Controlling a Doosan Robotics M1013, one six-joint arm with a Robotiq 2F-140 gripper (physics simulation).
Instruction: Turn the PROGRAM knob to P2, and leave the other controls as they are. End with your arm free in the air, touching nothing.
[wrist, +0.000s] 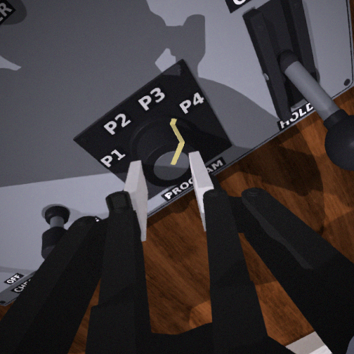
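The PROGRAM knob (171, 172) is a dark round knob with a grey top and a bent yellow pointer line (182, 143). It stands on a black square plate (185, 71) marked P1, P2, P3 and P4. The outer end of the pointer line lies between the P3 label (151, 99) and the P4 label (192, 103). My gripper (167, 172) is shut on the knob, with one pale fingertip pad on its left and one on its right. The pads hide parts of the knob's sides.
A lever with a grey shaft (311, 89) and black ball (345, 142) stands at the right, by the HOLD label (296, 116). A small dark switch (56, 215) stands at the lower left, near the OFF label (13, 279). The grey panel's edge borders a wooden surface (175, 260).
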